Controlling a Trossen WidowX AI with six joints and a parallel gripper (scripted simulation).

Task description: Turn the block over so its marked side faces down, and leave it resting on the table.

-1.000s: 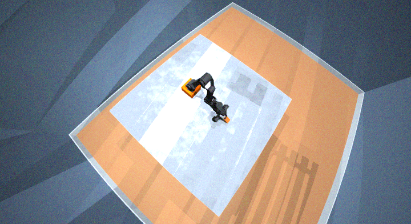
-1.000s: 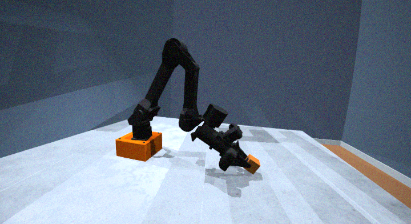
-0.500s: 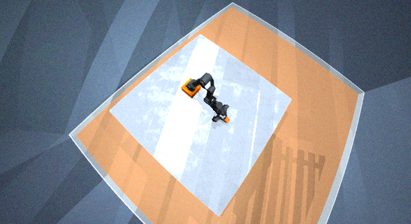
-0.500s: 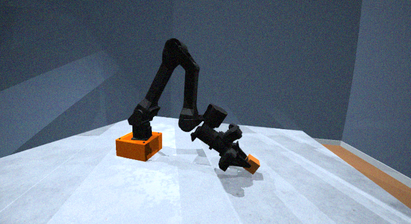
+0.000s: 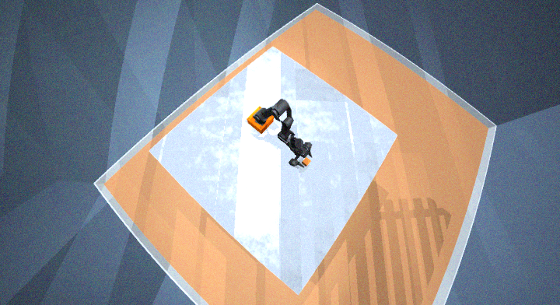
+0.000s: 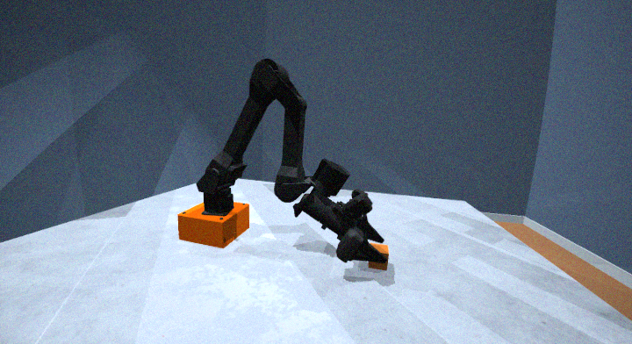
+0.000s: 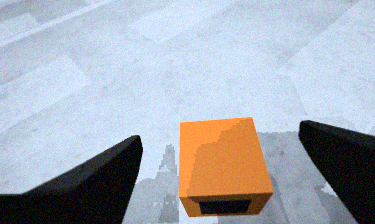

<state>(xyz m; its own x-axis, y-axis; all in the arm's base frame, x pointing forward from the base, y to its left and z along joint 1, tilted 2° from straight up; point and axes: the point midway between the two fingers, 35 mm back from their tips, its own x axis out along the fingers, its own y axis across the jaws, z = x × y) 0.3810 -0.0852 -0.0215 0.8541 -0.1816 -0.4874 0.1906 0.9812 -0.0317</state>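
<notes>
The block is 2 cm below my gripper tip and 2 cm behind it.
</notes>
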